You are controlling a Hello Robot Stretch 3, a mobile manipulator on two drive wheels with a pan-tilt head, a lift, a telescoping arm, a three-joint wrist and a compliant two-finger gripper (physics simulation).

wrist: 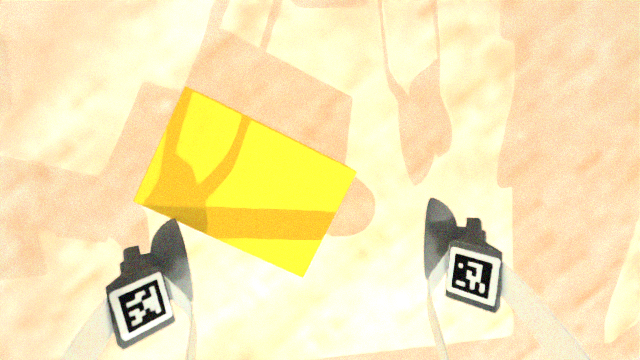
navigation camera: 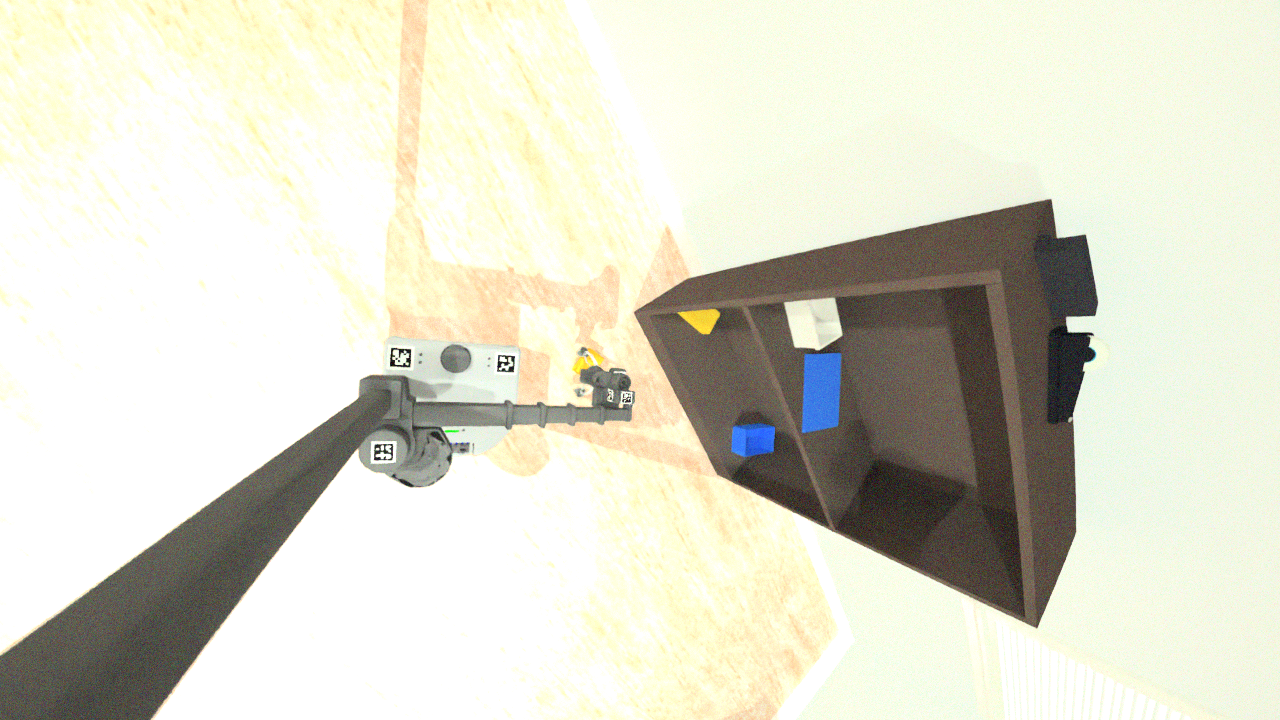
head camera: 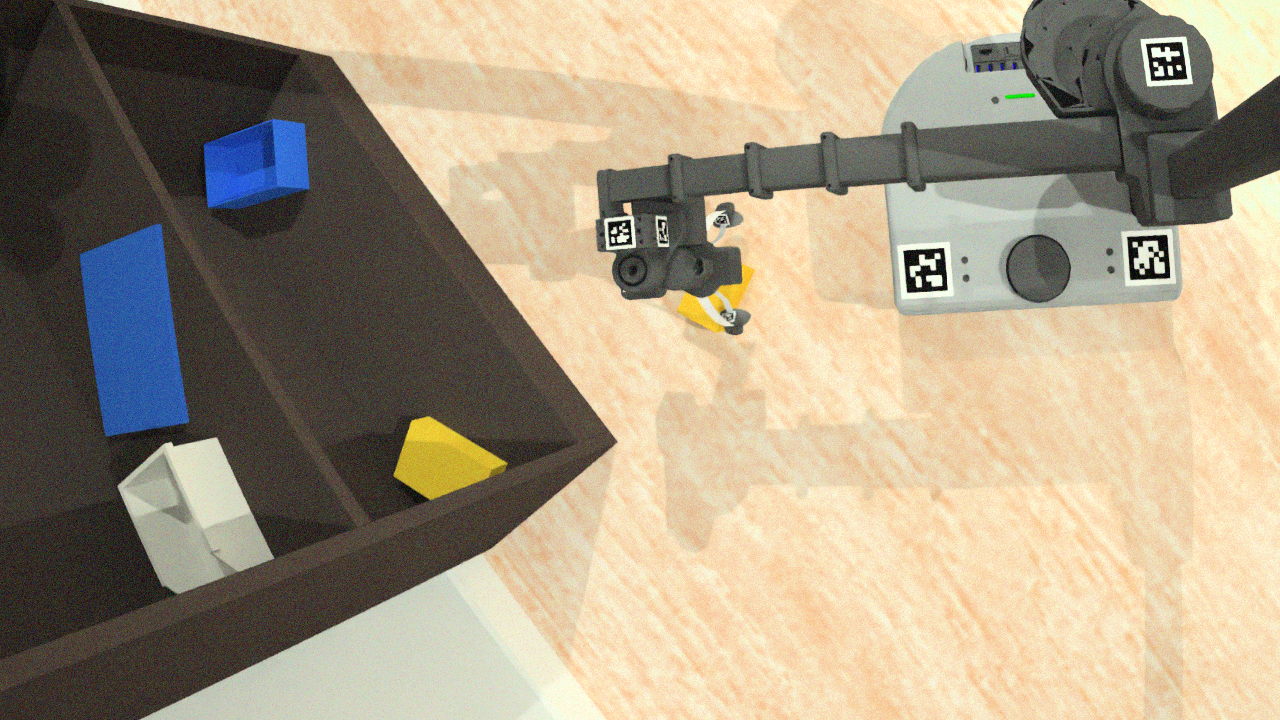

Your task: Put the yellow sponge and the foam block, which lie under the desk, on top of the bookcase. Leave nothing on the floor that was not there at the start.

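Seen in the pictures: gripper, between the fingertips: (navigation camera: 579,371); robot's base, origin of its link: (navigation camera: 454,357) (head camera: 1034,265).
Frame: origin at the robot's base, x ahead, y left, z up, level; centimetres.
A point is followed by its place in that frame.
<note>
A yellow block (head camera: 739,288) {x 0.4, y -38.5, z 3.4 cm} (navigation camera: 581,364) {x 0.4, y -39.0, z 4.5 cm} (wrist: 270,175), apparently the sponge, lies on the floor between my base and the bookcase (head camera: 452,241) {x -9.8, y -80.5, z 4.2 cm} (navigation camera: 1042,465) {x -7.9, y -88.3, z 106.0 cm}. My gripper (head camera: 733,268) {x -2.2, y -39.0, z 3.3 cm} (navigation camera: 581,372) {x -2.2, y -39.0, z 3.3 cm} (wrist: 307,235) {x -2.2, y -39.0, z 3.3 cm} is open and empty above the floor, pointing down. In the wrist view the block lies left of centre, its lower left edge close to the left fingertip, with a gap to the right fingertip. Parts of it are hidden by the gripper in the head view. The foam block cannot be identified, and the desk does not show.
The bookcase holds a yellow piece (head camera: 447,458) {x 20.1, y -77.9, z 14.6 cm} (navigation camera: 700,319) {x 19.5, y -78.8, z 14.5 cm}, a blue open box (head camera: 255,163) {x -26.7, y -114.3, z 10.2 cm} (navigation camera: 752,439) {x -26.7, y -114.2, z 10.2 cm}, a blue panel (head camera: 134,331) {x -1.0, y -88.8, z 58.8 cm} (navigation camera: 821,392) {x -0.9, y -89.1, z 58.8 cm} and a white box (head camera: 201,514) {x 16.9, y -74.1, z 64.8 cm} (navigation camera: 812,323) {x 16.2, y -74.4, z 65.3 cm}. Two black objects (navigation camera: 1066,273) {x 23.0, y -76.8, z 109.1 cm} (navigation camera: 1066,376) {x 7.8, y -86.8, z 108.1 cm} are at its top. My base (head camera: 993,205) {x -6.9, y -4.6, z 16.0 cm} (navigation camera: 456,385) {x -6.7, y -0.6, z 16.0 cm} stands beside the arm.
</note>
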